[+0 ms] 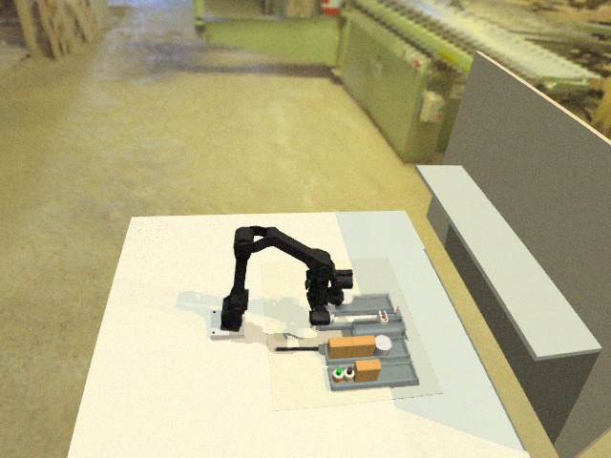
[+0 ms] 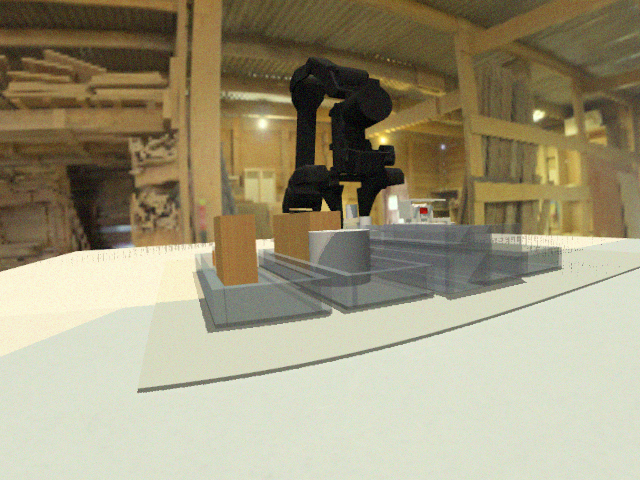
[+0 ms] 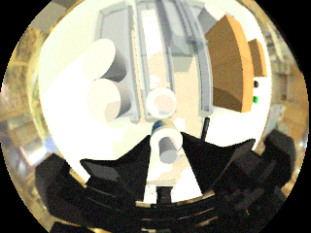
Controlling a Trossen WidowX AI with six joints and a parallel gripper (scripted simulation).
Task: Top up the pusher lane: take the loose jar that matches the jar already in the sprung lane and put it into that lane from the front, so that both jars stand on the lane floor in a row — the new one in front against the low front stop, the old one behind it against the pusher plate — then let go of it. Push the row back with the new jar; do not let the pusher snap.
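The black bar is 11 cm to the right of my gripper tip, 5 cm behind it and 4 cm below it. From my gripper tip the other things lie so: red mark 23 cm ahead, 2 cm above; then green-lidded jar 21 cm to the right, 8 cm ahead, 2 cm below; then sprung lane 20 cm ahead, 3 cm below.
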